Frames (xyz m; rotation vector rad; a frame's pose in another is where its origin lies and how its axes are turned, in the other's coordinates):
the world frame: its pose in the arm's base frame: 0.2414 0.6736 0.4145 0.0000 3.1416 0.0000
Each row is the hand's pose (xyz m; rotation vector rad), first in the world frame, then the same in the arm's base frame.
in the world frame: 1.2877 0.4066 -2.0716 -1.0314 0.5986 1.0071
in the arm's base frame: -1.0463 1.0802 2.4861 -1.2235 -1.9152 -1.2530
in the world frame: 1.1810 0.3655 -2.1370 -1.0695 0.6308 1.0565
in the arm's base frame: -0.9396 1.0391 2.5515 -1.2636 -1.8372 -1.2792
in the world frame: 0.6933 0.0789 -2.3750 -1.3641 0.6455 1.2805
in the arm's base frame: -0.4519 0.7525 2.7895 -1.4554 -1.4776 -1.5504
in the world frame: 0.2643 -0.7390 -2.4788 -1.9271 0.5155 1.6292
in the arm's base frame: -0.0229 -0.0654 2.8933 -1.7050 -0.7838 -2.0168
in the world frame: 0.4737 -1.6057 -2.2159 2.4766 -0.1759 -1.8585
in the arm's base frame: -0.2323 -0.9321 2.6304 -1.8172 0.0610 -2.4215
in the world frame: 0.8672 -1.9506 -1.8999 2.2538 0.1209 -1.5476
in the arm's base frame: -0.6258 -1.2770 2.3144 1.6939 -0.6149 2.4669
